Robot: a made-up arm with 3 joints.
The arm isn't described. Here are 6 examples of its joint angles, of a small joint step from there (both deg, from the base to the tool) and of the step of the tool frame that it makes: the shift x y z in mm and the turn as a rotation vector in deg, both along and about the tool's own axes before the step.
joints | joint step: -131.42 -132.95 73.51 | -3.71 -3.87 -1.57
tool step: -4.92 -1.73 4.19 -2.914 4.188 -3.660
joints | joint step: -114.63 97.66 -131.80 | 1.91 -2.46 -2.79
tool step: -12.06 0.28 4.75 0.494 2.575 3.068
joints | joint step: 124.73 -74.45 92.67 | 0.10 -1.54 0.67
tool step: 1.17 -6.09 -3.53 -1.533 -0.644 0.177
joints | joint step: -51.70 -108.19 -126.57 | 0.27 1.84 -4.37
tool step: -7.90 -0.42 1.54 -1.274 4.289 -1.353
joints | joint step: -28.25 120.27 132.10 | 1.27 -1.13 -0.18
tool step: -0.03 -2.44 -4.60 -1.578 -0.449 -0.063
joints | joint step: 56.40 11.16 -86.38 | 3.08 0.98 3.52
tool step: 5.15 -0.18 -10.58 -0.917 -0.503 0.711
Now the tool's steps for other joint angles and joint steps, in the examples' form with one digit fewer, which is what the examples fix.
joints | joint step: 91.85 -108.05 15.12 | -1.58 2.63 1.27
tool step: -3.5 10.5 5.0 2.17 -0.81 2.12
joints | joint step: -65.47 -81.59 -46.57 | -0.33 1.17 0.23
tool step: -1.6 -0.2 -1.2 -0.62 -0.28 1.04
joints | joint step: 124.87 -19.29 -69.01 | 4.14 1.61 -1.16
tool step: -7.9 -6.0 -11.6 -1.97 5.09 -0.67
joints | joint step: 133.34 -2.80 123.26 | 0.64 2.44 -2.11
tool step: -4.1 9.0 8.9 2.07 2.75 -1.29
